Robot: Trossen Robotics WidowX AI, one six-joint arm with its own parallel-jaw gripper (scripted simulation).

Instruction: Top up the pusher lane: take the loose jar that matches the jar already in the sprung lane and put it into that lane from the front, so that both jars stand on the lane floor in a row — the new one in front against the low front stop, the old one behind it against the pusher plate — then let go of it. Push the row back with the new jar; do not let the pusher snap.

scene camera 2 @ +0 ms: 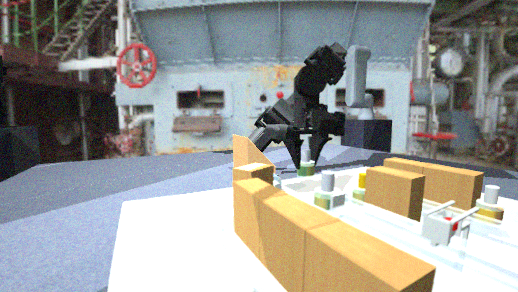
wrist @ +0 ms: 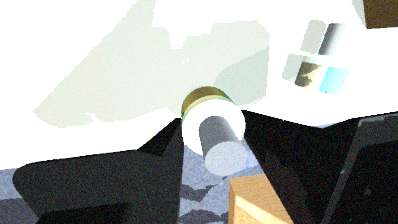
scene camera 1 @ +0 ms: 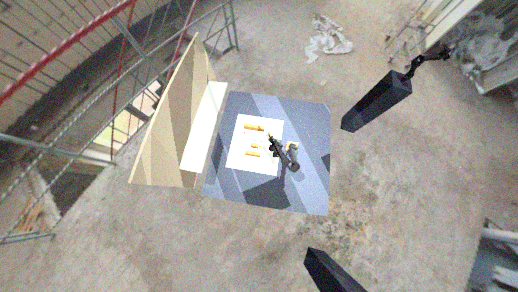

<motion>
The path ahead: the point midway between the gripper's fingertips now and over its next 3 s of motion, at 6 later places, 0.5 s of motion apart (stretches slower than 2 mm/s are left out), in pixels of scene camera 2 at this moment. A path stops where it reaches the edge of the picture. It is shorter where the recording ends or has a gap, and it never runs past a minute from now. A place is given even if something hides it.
My gripper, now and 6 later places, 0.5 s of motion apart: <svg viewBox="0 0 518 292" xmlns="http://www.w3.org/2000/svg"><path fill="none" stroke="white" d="M305 168L304 139L303 128L306 138L308 162L308 176L310 180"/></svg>
</motion>
